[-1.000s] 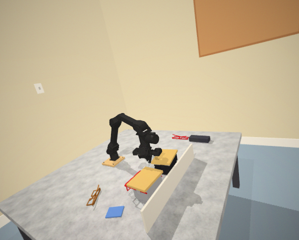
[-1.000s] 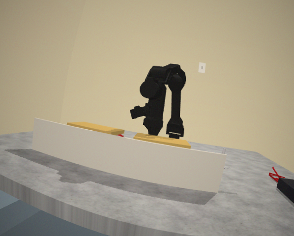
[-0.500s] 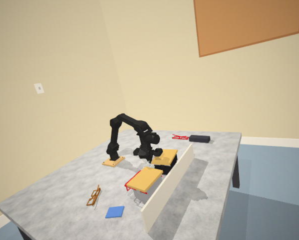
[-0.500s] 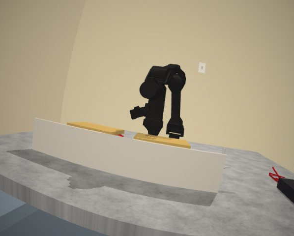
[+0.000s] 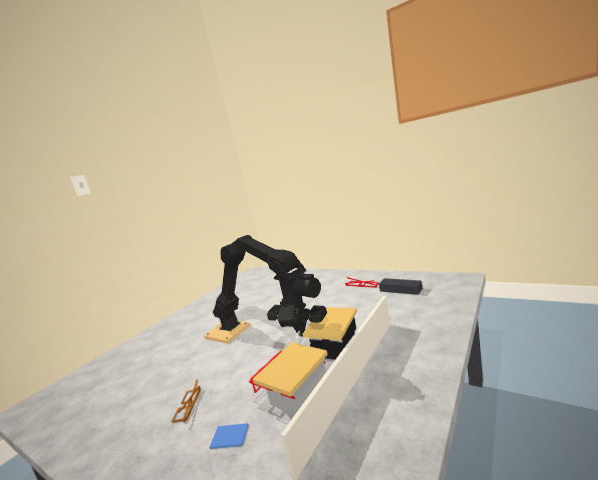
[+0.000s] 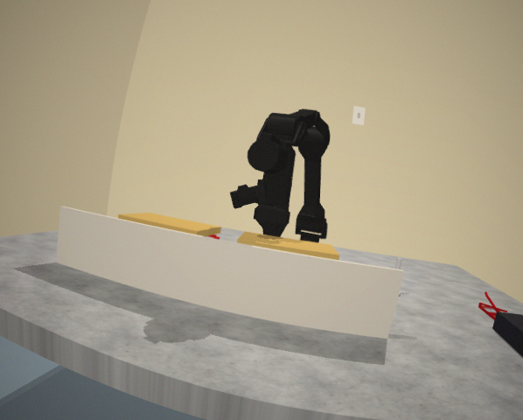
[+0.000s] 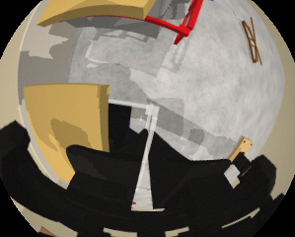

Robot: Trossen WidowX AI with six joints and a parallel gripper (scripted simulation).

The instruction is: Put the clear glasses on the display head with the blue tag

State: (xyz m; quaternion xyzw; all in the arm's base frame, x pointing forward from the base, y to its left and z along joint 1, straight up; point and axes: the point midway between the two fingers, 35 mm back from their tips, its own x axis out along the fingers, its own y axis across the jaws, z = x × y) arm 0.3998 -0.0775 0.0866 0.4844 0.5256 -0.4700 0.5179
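My gripper tip is 60 mm short of the black head, 40 mm to the right of it and 10 mm above it. The rest, counted from my gripper tip: long white board: 190 mm ahead, 70 mm to the right, 10 mm below; flat blue tag: 30 mm behind, 340 mm to the right, 60 mm below; pale head: 50 mm ahead, 180 mm to the right, 10 mm below.
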